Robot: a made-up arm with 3 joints. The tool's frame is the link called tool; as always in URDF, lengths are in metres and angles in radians. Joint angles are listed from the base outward. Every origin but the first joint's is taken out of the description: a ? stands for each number. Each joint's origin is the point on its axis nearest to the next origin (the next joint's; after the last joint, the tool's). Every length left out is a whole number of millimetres.
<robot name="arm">
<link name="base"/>
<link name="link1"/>
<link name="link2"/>
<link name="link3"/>
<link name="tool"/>
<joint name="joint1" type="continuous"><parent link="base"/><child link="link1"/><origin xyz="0.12 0 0.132" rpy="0 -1.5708 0"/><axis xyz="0 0 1"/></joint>
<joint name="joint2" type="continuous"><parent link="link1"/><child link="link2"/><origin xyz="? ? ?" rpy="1.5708 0 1.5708"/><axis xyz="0 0 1"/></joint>
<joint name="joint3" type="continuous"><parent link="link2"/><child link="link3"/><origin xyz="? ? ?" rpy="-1.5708 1.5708 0"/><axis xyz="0 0 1"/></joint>
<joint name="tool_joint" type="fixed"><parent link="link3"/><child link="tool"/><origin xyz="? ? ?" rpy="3.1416 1.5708 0"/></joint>
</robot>
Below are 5 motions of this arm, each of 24 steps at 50 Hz.
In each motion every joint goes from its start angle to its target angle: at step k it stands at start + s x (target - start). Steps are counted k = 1, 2, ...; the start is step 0. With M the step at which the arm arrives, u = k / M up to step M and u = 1 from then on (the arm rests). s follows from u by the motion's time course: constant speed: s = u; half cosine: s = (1 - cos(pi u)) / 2; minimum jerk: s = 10 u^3 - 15 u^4 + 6 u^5.
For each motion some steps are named. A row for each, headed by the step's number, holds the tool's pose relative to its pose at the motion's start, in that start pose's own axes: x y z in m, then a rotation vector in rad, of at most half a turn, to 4 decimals.
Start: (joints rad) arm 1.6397 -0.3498 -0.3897
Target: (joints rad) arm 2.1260 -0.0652 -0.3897
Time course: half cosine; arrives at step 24
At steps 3, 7, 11, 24:
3: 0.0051 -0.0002 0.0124 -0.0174 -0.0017 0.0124
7: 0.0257 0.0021 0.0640 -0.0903 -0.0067 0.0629
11: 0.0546 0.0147 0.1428 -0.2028 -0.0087 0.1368
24: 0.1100 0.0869 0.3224 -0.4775 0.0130 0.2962

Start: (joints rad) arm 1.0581 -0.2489 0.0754
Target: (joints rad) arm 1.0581 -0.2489 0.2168
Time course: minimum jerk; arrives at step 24
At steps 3, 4, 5, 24:
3: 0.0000 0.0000 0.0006 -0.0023 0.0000 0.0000
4: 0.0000 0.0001 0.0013 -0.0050 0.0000 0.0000
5: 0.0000 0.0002 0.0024 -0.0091 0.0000 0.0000
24: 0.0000 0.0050 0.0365 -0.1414 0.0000 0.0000

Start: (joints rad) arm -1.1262 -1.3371 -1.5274
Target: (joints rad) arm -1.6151 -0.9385 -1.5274
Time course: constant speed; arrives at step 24
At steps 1, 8, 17, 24:
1: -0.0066 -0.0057 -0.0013 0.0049 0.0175 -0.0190
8: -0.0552 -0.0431 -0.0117 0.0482 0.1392 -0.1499
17: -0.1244 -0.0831 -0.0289 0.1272 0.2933 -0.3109
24: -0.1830 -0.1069 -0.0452 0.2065 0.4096 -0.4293

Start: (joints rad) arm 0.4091 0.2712 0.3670
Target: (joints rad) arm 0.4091 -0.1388 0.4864
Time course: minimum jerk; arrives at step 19
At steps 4, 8, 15, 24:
4: -0.0087 0.0018 0.0027 -0.0079 0.0099 -0.0253
8: -0.0454 0.0123 0.0154 -0.0422 0.0550 -0.1345
15: -0.1110 0.0456 0.0450 -0.1101 0.1571 -0.3493
24: -0.1177 0.0504 0.0487 -0.1177 0.1698 -0.3735

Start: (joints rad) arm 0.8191 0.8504 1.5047
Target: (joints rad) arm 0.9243 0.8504 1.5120
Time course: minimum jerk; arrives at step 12
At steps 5, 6, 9, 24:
5: 0.0028 -0.0151 0.0041 -0.0266 0.0018 0.0273
6: 0.0042 -0.0217 0.0061 -0.0383 0.0025 0.0395
9: 0.0082 -0.0385 0.0114 -0.0688 0.0045 0.0707
24: 0.0093 -0.0429 0.0129 -0.0767 0.0049 0.0789

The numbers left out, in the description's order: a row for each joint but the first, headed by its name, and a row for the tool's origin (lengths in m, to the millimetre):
joint2: -0.165 -0.319 0
joint3: -0.086 0.061 0
tool: -0.017 0.26 0

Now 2 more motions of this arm.
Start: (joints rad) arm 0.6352 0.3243 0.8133
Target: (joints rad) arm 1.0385 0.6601 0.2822
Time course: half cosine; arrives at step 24
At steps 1, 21, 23, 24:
1: 0.0004 -0.0008 0.0001 0.0006 -0.0007 0.0014
21: 0.1137 -0.1382 0.0464 0.1606 -0.0144 0.3655
23: 0.1182 -0.1413 0.0488 0.1668 -0.0096 0.3791
24: 0.1187 -0.1417 0.0491 0.1676 -0.0090 0.3809

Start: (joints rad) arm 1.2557 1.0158 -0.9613
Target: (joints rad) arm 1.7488 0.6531 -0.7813
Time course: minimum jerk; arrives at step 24
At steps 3, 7, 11, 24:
3: -0.0039 0.0027 0.0040 -0.0071 -0.0009 -0.0088
7: -0.0359 0.0274 0.0379 -0.0687 -0.0082 -0.0831
11: -0.0921 0.0878 0.1042 -0.1987 -0.0203 -0.2264
24: -0.1727 0.2612 0.2325 -0.5090 -0.0356 -0.5131

